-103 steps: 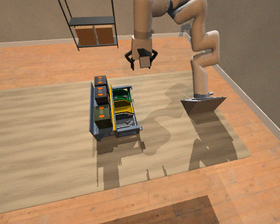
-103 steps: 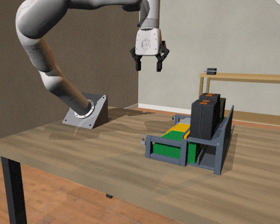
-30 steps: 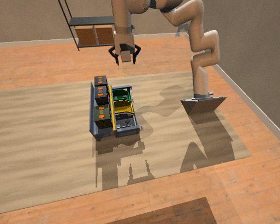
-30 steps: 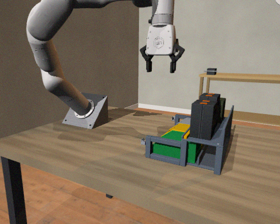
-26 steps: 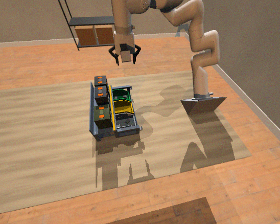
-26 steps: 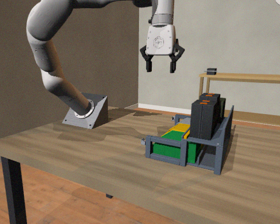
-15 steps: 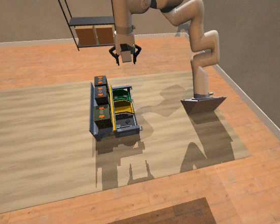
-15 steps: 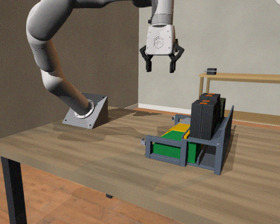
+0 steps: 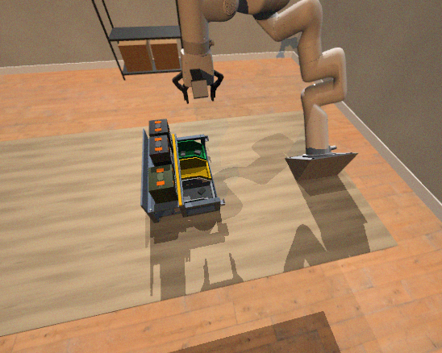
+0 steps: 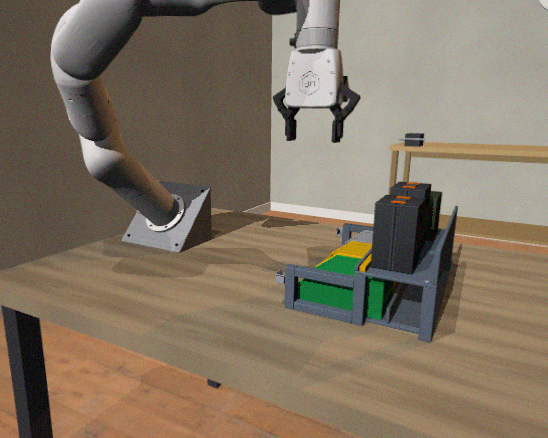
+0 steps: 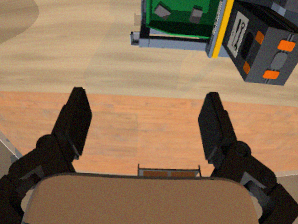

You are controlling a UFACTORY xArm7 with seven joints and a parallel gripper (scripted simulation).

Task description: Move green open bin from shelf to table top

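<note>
The green open bin is 280 mm below my hand and 80 mm ahead of it. The rest, counted from my hand: yellow bin: 280 mm below, 110 mm to the left, 80 mm ahead; then grey bin: 280 mm below, 220 mm to the left, 90 mm ahead.
</note>
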